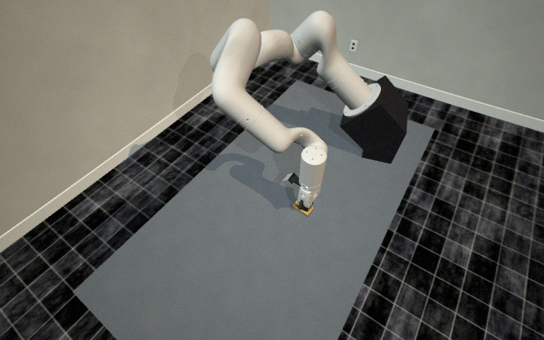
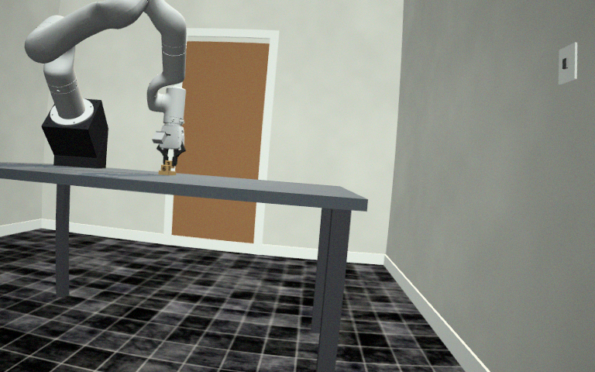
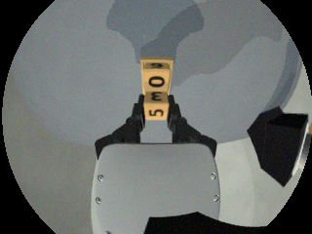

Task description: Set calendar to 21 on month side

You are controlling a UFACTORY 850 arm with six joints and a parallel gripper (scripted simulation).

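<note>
Right now my hand is 2 cm to the left of the orange tray and 5 cm above it.
</note>
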